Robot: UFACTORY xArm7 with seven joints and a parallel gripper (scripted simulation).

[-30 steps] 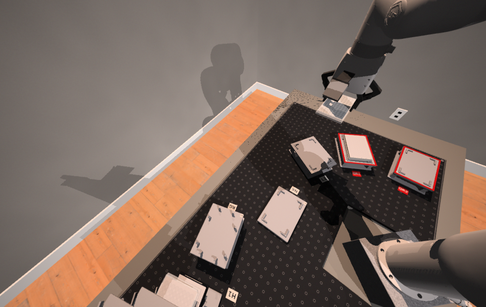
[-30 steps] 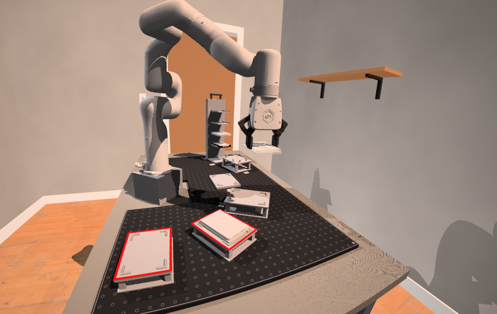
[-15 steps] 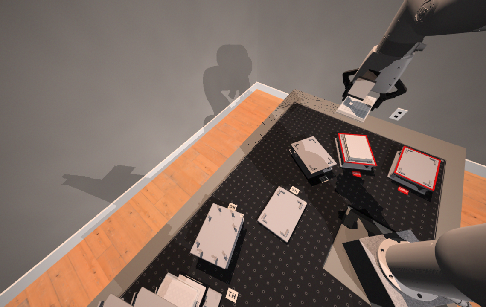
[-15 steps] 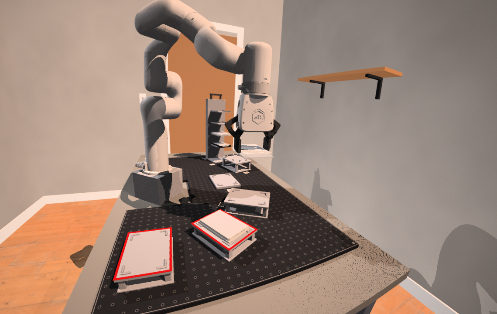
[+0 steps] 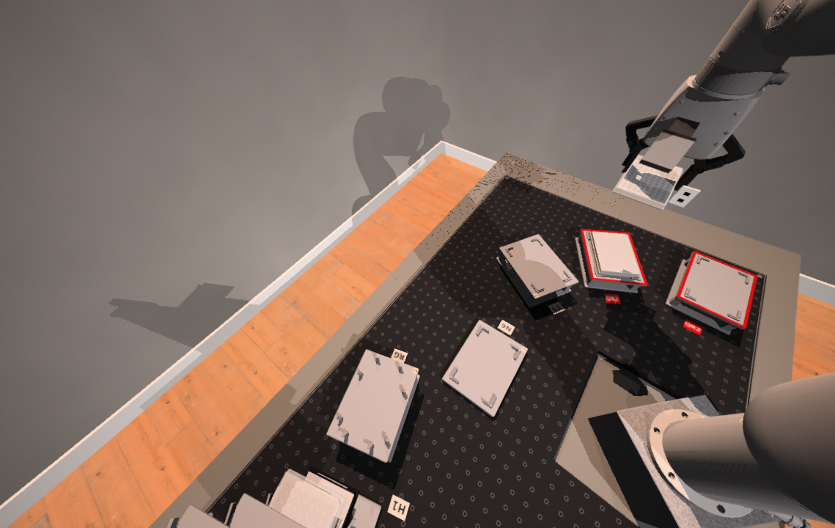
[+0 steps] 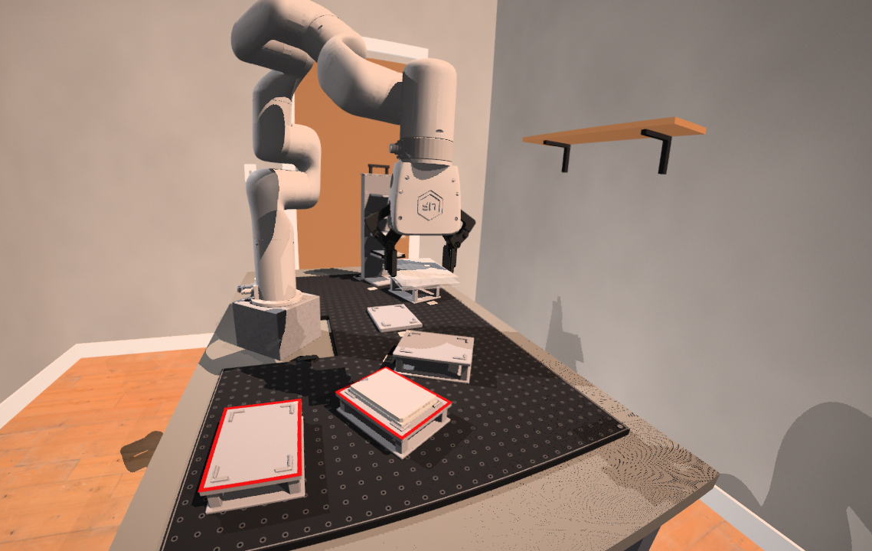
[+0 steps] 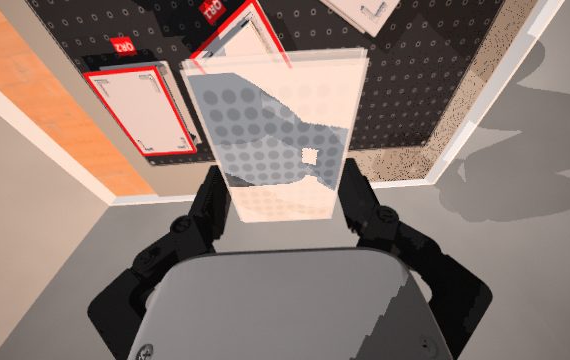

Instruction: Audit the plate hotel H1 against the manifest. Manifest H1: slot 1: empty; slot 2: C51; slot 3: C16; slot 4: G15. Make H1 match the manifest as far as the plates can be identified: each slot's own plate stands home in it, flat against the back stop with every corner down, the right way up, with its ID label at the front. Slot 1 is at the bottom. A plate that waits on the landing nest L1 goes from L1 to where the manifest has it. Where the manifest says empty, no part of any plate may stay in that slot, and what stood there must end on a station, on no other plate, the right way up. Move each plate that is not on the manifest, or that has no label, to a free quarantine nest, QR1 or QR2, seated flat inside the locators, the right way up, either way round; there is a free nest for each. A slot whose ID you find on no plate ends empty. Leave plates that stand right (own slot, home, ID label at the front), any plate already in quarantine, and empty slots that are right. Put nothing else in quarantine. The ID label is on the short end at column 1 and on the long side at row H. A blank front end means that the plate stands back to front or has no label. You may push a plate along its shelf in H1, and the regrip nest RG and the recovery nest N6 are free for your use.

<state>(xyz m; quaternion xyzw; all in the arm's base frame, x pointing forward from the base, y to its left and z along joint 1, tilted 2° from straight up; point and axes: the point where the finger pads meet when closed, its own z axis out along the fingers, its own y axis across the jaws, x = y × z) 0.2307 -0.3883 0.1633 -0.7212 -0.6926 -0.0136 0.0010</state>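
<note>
Right now my hand is 250 mm past the quarantine nest QR2, 230 mm above it and 30 mm to the left of it. From my hand the other things lie so: quarantine nest QR1: 230 mm below, 40 mm behind; then landing nest L1: 220 mm below, 140 mm to the left, 100 mm ahead; then white well plate: 220 mm below, 40 mm behind.
</note>
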